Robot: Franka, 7 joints.
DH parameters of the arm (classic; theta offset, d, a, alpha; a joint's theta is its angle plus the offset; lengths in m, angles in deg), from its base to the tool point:
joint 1: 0 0.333 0 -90
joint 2: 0 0 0 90
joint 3: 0 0.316 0.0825 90
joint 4: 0 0 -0.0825 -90
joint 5: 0 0.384 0 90
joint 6: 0 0 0.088 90
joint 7: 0 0.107 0 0
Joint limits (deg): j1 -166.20..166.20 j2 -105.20..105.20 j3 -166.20..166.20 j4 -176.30..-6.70 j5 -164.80..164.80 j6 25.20..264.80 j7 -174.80..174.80
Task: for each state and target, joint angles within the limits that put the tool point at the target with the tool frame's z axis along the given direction. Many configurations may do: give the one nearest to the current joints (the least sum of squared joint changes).
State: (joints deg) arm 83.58 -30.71 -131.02 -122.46 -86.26 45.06 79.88
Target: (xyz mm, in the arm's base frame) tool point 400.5 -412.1 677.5 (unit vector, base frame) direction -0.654 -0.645 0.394
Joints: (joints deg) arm 91.62 -7.00 -121.82 -98.27 -116.73 70.54 79.88
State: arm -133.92 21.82 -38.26 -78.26 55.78 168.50 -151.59
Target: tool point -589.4 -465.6 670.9 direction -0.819 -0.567 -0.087
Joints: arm -119.35 40.08 -34.37 -56.19 47.57 175.45 -151.59
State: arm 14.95 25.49 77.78 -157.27 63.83 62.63 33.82
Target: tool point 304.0 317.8 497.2 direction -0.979 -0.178 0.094
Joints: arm -21.05 13.26 58.61 -108.87 49.83 36.53 33.82
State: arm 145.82 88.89 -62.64 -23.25 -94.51 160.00 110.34
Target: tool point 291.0 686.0 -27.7 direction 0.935 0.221 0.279
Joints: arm 94.45 103.94 -53.58 -43.28 -65.37 117.02 110.34
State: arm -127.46 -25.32 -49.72 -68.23 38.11 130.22 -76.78
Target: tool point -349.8 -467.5 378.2 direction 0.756 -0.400 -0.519
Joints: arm -114.84 16.21 -22.38 -107.25 59.44 89.99 -76.78
